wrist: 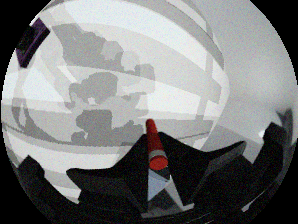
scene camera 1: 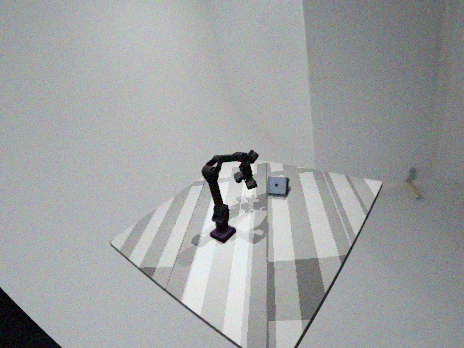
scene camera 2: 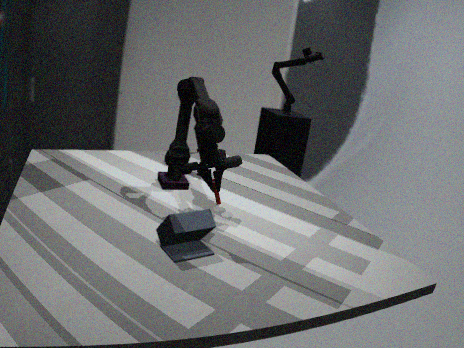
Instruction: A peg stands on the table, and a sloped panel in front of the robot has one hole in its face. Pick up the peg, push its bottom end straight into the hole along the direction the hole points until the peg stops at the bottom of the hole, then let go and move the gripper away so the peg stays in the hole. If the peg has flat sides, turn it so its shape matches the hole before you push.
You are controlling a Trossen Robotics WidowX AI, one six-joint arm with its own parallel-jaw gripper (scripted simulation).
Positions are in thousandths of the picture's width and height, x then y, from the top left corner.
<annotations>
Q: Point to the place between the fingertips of my gripper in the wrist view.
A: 512, 609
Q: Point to a red peg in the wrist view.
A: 529, 712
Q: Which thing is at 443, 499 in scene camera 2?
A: My gripper.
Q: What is my gripper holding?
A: A red peg.
</annotations>
